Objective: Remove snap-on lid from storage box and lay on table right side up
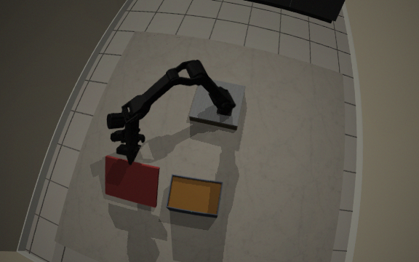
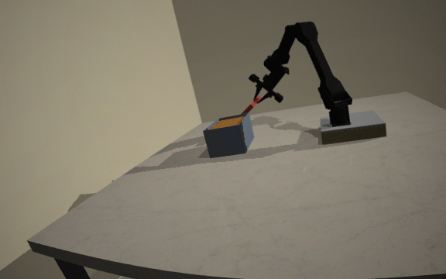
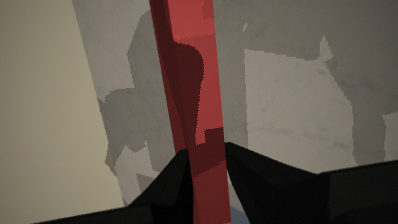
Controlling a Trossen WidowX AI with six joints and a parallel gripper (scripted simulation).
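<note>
My gripper tip is now 70 mm short of the flat red lid and 40 mm above it. Also, from my gripper tip: blue-grey storage box 50 mm ahead, 280 mm to the left, 70 mm below.
</note>
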